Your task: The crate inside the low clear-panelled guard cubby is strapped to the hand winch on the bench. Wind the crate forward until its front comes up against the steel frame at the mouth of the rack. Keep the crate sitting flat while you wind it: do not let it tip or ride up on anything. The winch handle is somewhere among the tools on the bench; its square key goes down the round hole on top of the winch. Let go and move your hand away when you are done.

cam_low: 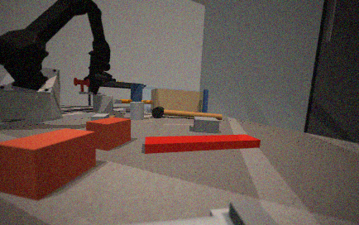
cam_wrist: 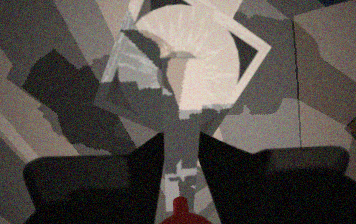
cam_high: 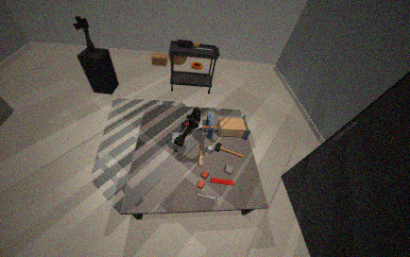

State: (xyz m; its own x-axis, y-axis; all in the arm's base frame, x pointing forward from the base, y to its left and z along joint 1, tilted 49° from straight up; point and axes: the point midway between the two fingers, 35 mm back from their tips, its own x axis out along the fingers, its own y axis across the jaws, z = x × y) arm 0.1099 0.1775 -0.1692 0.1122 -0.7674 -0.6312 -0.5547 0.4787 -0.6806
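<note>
The winch handle is 20 mm above my gripper tip, 10 mm to the right of it and 10 mm behind it. Also, from my gripper tip: red knob 50 mm above, 40 mm behind, 30 mm to the right; grey winch 60 mm below, 30 mm ahead, 20 mm to the left; blue frame 200 mm ahead, 50 mm to the left, 20 mm above.
</note>
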